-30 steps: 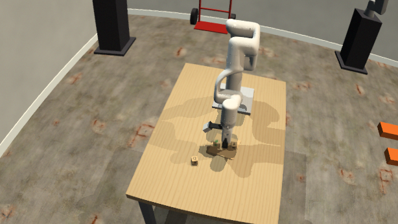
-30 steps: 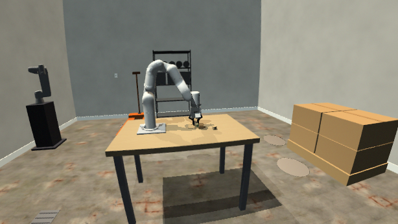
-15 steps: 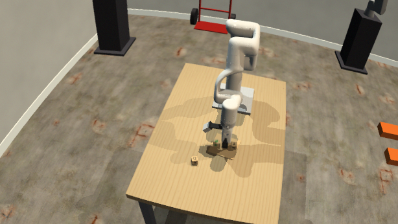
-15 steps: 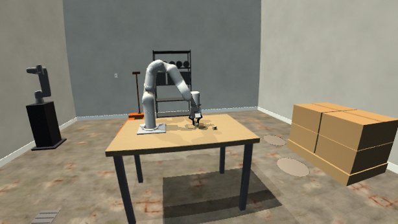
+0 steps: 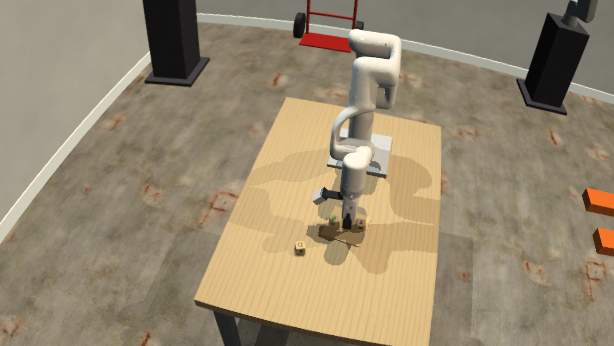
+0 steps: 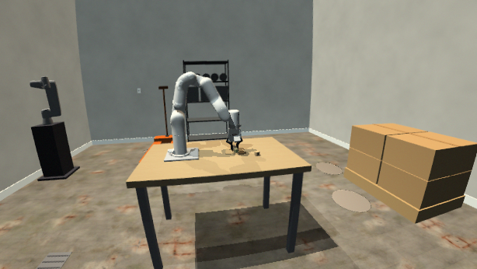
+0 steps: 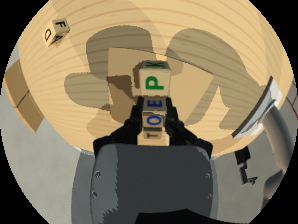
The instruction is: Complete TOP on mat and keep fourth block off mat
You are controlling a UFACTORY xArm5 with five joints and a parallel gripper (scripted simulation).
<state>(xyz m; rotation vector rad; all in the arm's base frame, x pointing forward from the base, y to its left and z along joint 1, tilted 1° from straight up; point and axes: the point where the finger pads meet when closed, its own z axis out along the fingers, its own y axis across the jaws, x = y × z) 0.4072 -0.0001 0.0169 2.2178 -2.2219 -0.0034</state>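
The tan mat lies 30 mm below my hand.
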